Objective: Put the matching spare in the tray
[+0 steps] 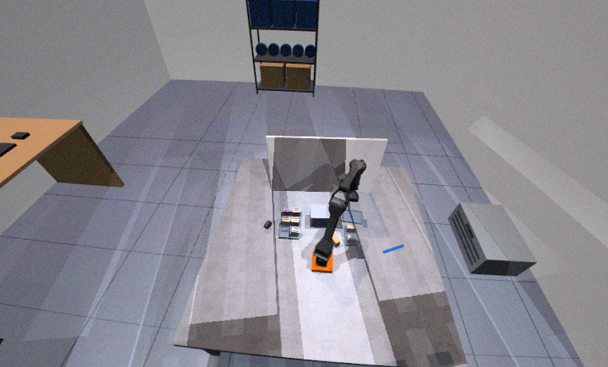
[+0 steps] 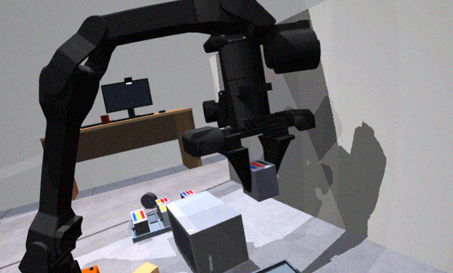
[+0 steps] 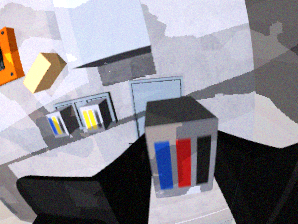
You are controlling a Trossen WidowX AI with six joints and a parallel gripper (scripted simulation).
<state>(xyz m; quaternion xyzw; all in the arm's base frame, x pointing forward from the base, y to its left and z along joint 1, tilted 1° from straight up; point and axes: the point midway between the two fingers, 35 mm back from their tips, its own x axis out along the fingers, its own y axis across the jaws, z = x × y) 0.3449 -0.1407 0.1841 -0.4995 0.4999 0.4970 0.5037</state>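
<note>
Now: the tray 1 cm behind my gripper tip, 4 cm to the right of it and 17 cm below it. Also, from my gripper tip: upright grey panel (19 cm ahead, 17 cm to the left, 5 cm above).
</note>
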